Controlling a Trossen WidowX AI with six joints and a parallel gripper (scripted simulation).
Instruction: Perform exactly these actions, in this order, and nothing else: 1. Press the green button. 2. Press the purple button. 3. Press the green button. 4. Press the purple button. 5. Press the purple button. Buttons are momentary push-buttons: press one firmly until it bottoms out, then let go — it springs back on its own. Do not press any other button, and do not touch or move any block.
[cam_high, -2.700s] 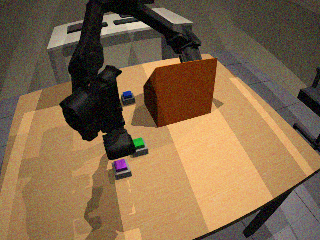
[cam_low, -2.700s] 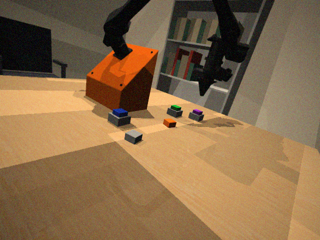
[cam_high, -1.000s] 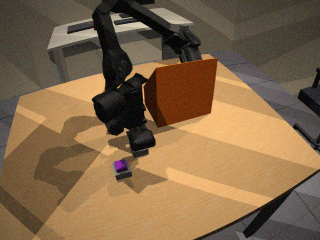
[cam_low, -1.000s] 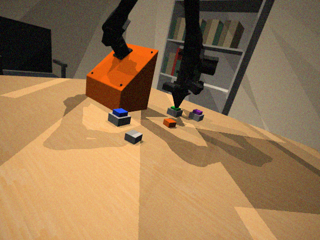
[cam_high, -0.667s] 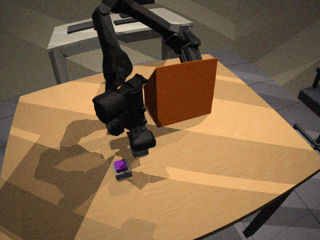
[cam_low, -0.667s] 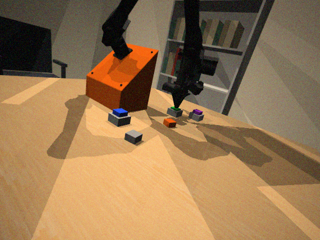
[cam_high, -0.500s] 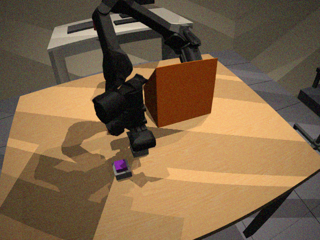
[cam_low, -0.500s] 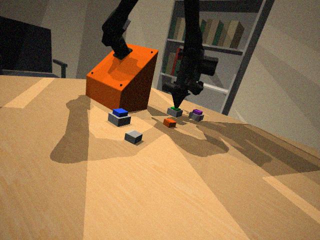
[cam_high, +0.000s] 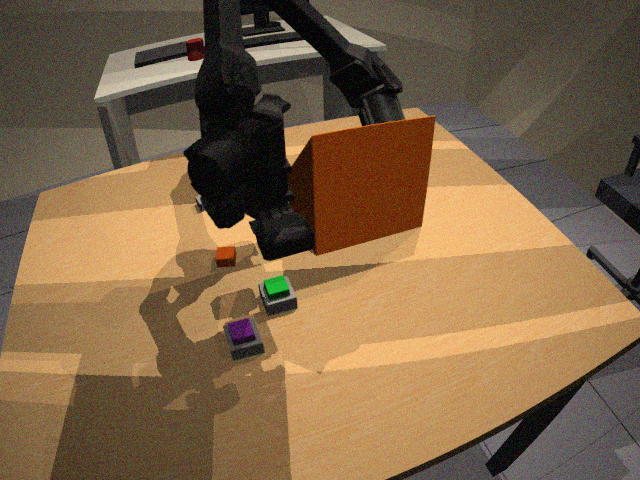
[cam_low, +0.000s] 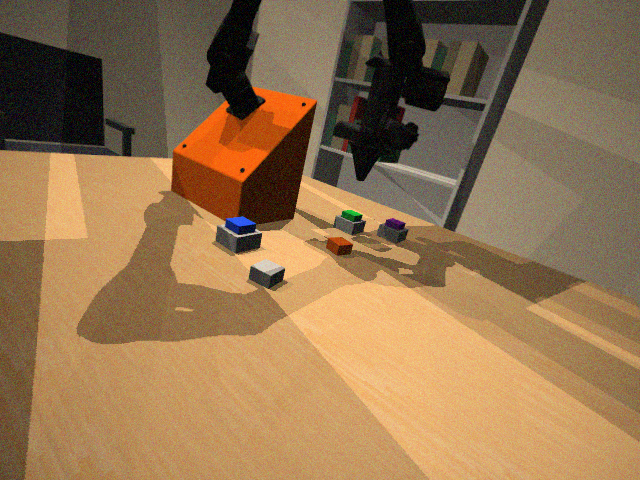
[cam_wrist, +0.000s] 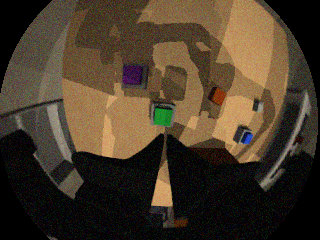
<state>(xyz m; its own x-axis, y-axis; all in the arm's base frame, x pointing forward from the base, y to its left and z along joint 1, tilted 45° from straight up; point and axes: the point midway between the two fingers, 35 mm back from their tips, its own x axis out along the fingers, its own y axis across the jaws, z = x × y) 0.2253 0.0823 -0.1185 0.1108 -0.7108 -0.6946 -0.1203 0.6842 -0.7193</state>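
Now: gripper tip 7 cm to the right of the purple button, 7 cm short of it and 7 cm above it. Also, from my gripper tip: blue button 27 cm to the right, 7 cm below; green button 7 cm below; orange block 11 cm to the right, 10 cm below, 7 cm ahead.
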